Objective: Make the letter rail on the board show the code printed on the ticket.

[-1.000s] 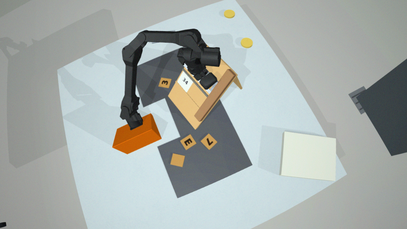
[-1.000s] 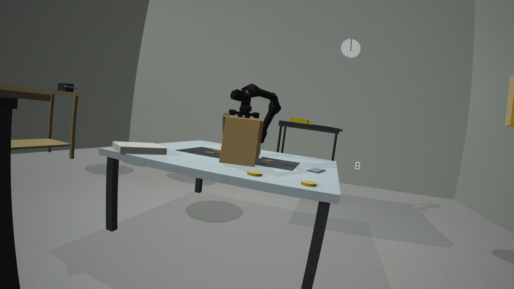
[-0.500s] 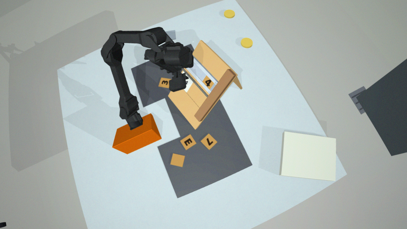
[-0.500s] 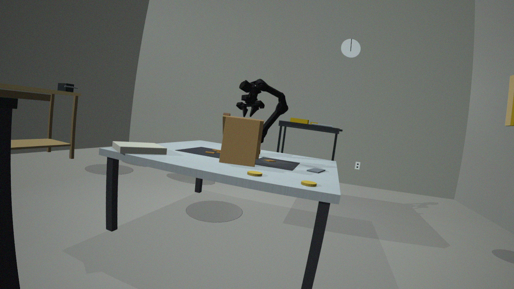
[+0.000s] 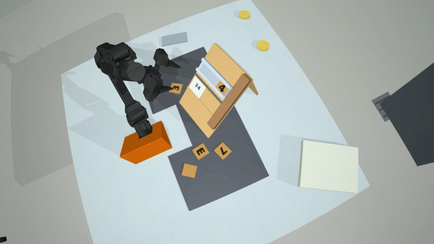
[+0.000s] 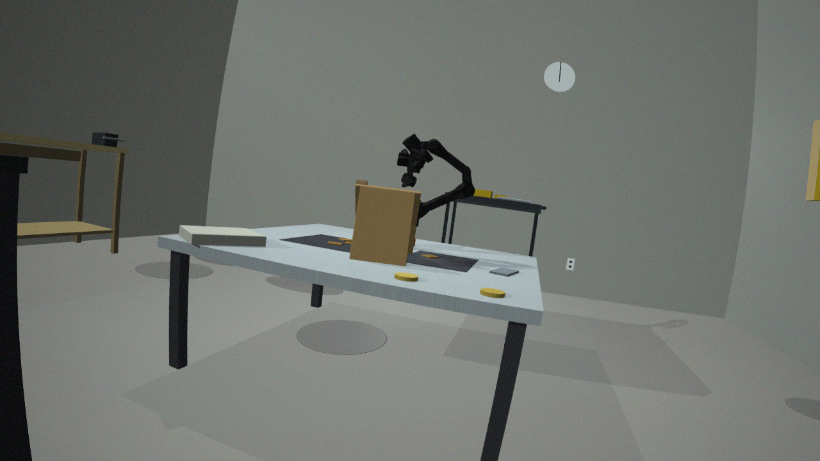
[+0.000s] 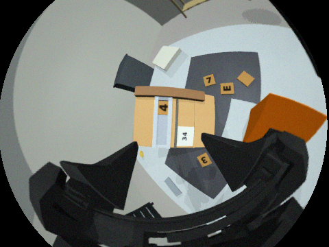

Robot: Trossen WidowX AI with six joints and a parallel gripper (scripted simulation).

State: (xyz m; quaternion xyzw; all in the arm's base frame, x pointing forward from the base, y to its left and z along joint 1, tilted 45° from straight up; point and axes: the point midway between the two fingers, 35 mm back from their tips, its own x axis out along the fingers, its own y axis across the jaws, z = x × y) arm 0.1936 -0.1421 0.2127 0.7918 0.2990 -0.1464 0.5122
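Right now my gripper tip is 2 cm past the tile marked 3, 14 cm to the right of it and 30 cm above it. From my gripper tip the other things lie so: white ticket: 8 cm ahead, 4 cm to the left, 20 cm below; tile marked 4: 16 cm ahead, 6 cm to the right, 13 cm below; blank tile: 12 cm behind, 27 cm to the right, 30 cm below.
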